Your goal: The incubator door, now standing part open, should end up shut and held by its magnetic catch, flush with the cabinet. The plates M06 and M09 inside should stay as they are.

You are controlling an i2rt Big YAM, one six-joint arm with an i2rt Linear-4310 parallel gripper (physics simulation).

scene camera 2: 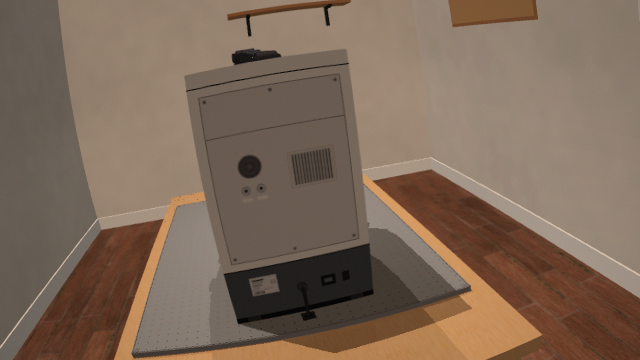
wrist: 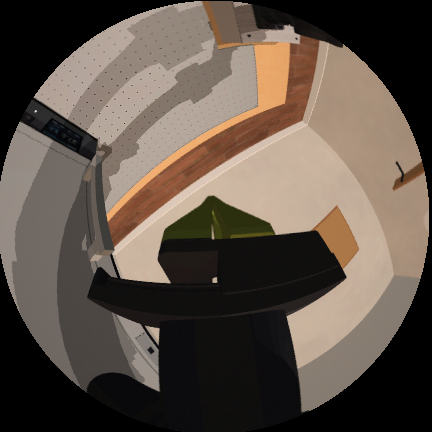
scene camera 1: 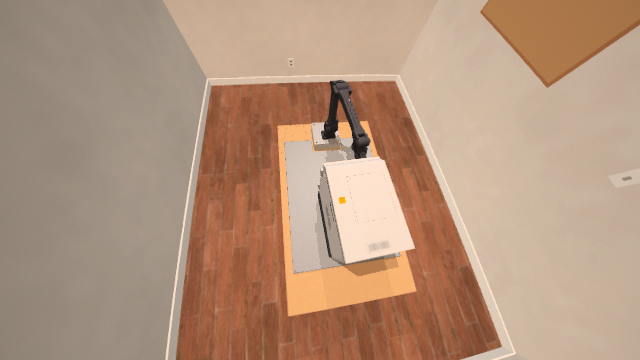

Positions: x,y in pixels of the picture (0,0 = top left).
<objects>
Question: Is my gripper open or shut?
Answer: Shut.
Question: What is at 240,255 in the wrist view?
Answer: My gripper.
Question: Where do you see an incubator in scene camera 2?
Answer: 276,140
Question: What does my gripper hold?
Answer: Nothing.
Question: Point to an incubator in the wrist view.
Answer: At 61,231
</objects>
